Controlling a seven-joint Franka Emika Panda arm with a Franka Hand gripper.
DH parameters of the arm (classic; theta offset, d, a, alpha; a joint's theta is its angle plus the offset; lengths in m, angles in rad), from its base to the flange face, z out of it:
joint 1: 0 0.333 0 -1.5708
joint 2: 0 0 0 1.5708
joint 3: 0 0.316 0.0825 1.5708
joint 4: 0 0 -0.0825 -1.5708
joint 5: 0 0.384 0 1.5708
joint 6: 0 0 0.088 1.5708
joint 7: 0 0.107 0 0
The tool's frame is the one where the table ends.
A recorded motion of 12 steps. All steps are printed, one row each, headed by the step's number.
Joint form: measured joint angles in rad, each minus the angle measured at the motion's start. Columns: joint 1, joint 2, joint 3, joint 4, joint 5, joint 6, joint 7.
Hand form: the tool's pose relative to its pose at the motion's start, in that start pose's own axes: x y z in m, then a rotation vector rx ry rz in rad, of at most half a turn. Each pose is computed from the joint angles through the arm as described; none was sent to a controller.
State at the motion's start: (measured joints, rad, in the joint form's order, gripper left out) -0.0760 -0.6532 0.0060 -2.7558 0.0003 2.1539 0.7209
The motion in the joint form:
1: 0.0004 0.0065 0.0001 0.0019 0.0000 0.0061 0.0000
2: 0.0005 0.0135 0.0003 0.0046 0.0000 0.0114 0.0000
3: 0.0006 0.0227 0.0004 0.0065 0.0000 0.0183 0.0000
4: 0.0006 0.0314 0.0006 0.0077 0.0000 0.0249 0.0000
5: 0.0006 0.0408 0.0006 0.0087 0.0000 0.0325 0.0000
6: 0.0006 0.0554 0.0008 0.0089 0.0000 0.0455 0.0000
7: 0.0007 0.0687 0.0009 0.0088 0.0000 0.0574 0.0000
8: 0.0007 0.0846 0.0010 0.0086 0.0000 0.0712 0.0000
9: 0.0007 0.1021 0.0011 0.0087 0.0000 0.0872 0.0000
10: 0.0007 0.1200 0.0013 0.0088 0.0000 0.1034 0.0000
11: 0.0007 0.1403 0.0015 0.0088 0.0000 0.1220 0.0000
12: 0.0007 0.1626 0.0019 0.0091 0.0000 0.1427 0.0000
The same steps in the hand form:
1: 0.0010 -0.0011 0.0008 0.0010 0.0011 -0.0005
2: 0.0022 -0.0023 0.0016 0.0016 0.0019 -0.0008
3: 0.0034 -0.0035 0.0033 0.0013 0.0016 -0.0010
4: 0.0045 -0.0045 0.0052 0.0007 0.0010 -0.0012
5: 0.0056 -0.0055 0.0074 0.0002 0.0004 -0.0012
6: 0.0072 -0.0070 0.0113 -0.0007 -0.0007 -0.0015
7: 0.0085 -0.0083 0.0150 -0.0017 -0.0018 -0.0017
8: 0.0101 -0.0097 0.0195 -0.0032 -0.0036 -0.0018
9: 0.0118 -0.0113 0.0243 -0.0041 -0.0047 -0.0020
10: 0.0135 -0.0129 0.0293 -0.0051 -0.0059 -0.0022
11: 0.0153 -0.0146 0.0351 -0.0062 -0.0072 -0.0024
12: 0.0173 -0.0166 0.0413 -0.0071 -0.0081 -0.0029

